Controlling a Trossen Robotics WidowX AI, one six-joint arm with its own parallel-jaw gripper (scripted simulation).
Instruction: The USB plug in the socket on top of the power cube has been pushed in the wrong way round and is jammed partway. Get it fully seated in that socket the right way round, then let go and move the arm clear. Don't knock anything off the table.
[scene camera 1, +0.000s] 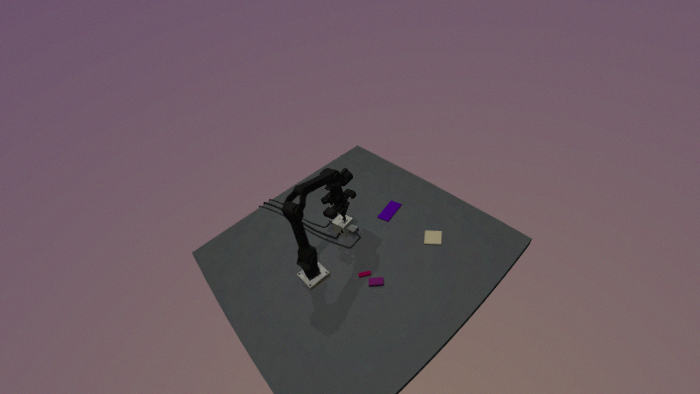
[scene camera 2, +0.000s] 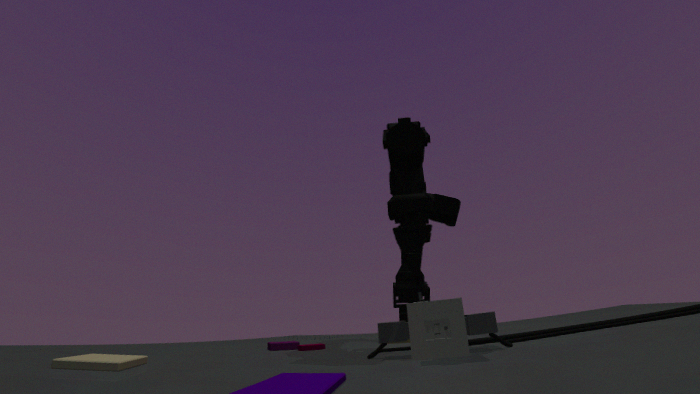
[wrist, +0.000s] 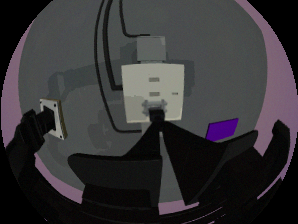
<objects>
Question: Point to my gripper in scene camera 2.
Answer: At 416, 276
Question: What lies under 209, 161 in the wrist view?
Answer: My gripper.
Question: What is my gripper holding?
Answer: A dark USB plug.
</objects>
